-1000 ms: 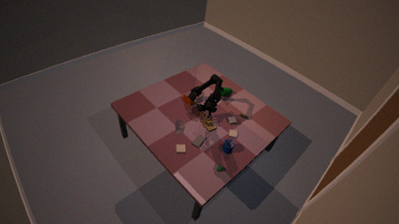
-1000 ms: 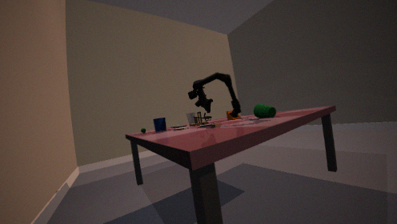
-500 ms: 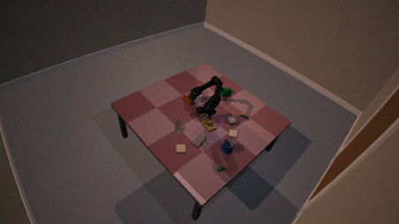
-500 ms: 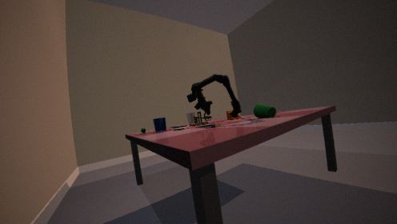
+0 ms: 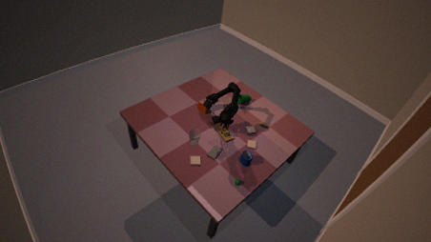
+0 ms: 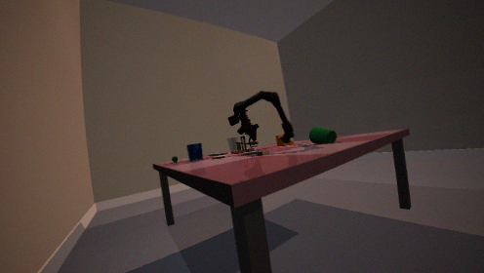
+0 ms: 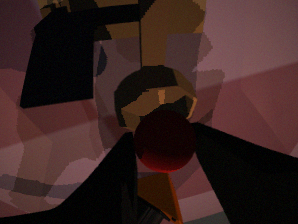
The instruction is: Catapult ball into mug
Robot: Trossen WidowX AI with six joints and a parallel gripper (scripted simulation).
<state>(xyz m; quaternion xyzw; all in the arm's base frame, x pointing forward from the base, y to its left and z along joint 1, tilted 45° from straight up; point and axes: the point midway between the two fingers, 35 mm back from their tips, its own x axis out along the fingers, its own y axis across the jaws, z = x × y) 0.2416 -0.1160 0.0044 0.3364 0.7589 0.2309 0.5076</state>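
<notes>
Right now the red ball is 1 cm above my gripper tip. The rest, counted from my gripper tip: pale cup: 2 cm behind, 29 cm to the right, 4 cm below; dark plate: 16 cm ahead, 23 cm to the right, 7 cm below; catapult: 7 cm ahead, 2 cm below.
</notes>
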